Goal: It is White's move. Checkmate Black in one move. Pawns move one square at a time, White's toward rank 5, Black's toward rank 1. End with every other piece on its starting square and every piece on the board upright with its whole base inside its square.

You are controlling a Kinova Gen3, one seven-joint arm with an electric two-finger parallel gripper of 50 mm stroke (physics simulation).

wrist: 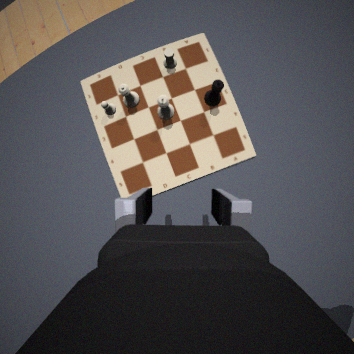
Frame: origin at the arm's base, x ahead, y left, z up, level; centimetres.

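Seen in the pictures: gripper, fingertip midpoint: (181, 200).
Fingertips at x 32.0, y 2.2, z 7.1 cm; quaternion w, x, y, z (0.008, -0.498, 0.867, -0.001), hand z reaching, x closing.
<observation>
Offsets run from my fingertips to a thing's top centre. Level surfaces: height alone.
The chessboard {dz -14.3, dx +10.9, dy -3.1 cm} (202, 144) lies flat, lettered E to A from left to right, with rank 1 along its top edge. A white rook {dz -11.0, dx +17.9, dy -8.0 cm} (170, 60) stands on B1. A tall white piece with a crown-like top, seemingly the queen {dz -9.0, dx +15.6, dy +0.2 cm} (130, 96), stands on D2. A small white pawn {dz -11.1, dx +16.0, dy +3.8 cm} (108, 108) stands on E2. The white king {dz -7.9, dx +11.1, dy -3.5 cm} (165, 108) stands on C3. The black king {dz -7.9, dx +9.5, dy -10.8 cm} (214, 94) stands on A3 at the right. All pieces look upright. My gripper (181, 200) is open and empty, in view below the board's rank 5 edge, apart from the pieces.
The board rests on a dark grey-blue table top {dz -14.9 cm} (295, 100). A light wooden floor (35, 30) shows past the table's curved edge at the top left. A dark shadow lies at the lower right.
</observation>
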